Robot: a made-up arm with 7 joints. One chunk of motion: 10 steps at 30 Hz.
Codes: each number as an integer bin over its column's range. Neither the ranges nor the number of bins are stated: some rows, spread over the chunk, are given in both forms.
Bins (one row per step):
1: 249 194 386 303 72 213
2: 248 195 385 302 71 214
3: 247 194 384 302 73 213
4: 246 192 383 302 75 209
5: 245 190 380 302 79 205
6: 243 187 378 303 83 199
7: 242 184 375 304 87 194
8: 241 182 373 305 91 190
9: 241 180 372 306 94 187
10: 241 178 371 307 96 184
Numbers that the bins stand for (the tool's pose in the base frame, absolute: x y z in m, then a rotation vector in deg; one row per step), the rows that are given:
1: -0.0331 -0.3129 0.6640 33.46 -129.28 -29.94
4: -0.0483 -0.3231 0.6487 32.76 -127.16 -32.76
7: -0.0687 -0.3638 0.6080 34.17 -118.71 -43.33
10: -0.0738 -0.3943 0.5877 36.28 -112.37 -50.37
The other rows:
2: -0.0382 -0.3078 0.6589 32.76 -129.98 -29.24
3: -0.0432 -0.3129 0.6538 32.76 -128.57 -29.94
5: -0.0534 -0.3333 0.6335 32.76 -124.34 -35.58
6: -0.0636 -0.3485 0.6233 33.46 -121.53 -39.80
8: -0.0738 -0.3740 0.5978 34.87 -115.89 -46.14
9: -0.0738 -0.3841 0.5928 35.58 -113.78 -48.26

